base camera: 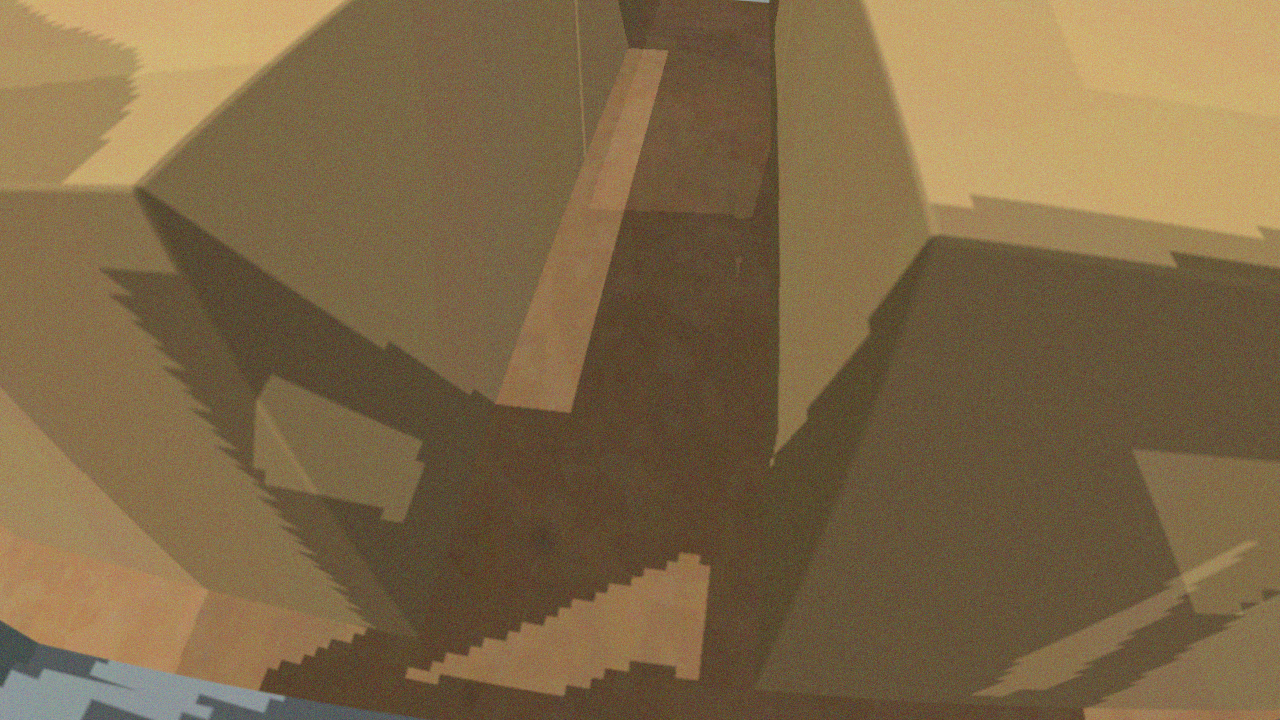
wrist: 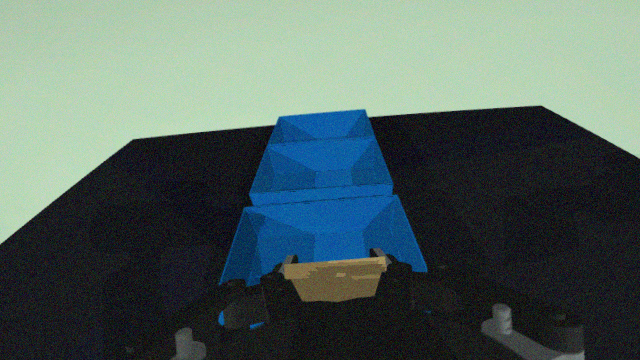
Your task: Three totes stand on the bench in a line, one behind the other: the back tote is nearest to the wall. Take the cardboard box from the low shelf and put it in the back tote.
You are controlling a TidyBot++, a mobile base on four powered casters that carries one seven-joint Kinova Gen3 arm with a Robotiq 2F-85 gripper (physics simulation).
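Frame: origin at the arm's base, x up, y back, z right, level; centimetres.
Where they show: gripper, fingertip midpoint: [wrist: 334, 265].
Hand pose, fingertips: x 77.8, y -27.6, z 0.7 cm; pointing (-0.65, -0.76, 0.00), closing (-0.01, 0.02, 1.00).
Note:
After its pixels a point has its place.
The cardboard box [wrist: 337, 282] {x 81.7, y -24.3, z 0.7 cm} is tan and sits between the fingertips at the bottom middle of the wrist view. My gripper [wrist: 334, 265] {x 77.8, y -27.6, z 0.7 cm} is shut on it. Three blue totes stand in a line beyond it. The front tote [wrist: 340, 220] {x 56.0, y -51.0, z 3.0 cm} is the nearest, and its near part is hidden behind the box and the fingers. The middle tote [wrist: 327, 155] {x 57.3, y -74.5, z 2.2 cm} stands behind it, and the back tote [wrist: 325, 125] {x 57.0, y -95.1, z 3.1 cm} is the farthest, near the bench's far edge. The box shows in front of the front tote's inside. The gripper does not show in the base camera view.
The dark bench [wrist: 475, 175] {x 51.7, y -65.2, z 41.5 cm} spreads to both sides of the totes, with a pale green wall [wrist: 320, 55] {x 76.9, y -112.8, z 4.2 cm} behind. In the base camera view, large tan surfaces stand left [base camera: 384, 179] {x -19.6, y -32.0, z -10.6 cm} and right [base camera: 832, 223] {x -19.9, y -30.3, z 6.2 cm} of a brown, shadowed strip [base camera: 662, 358]. The low shelf cannot be made out.

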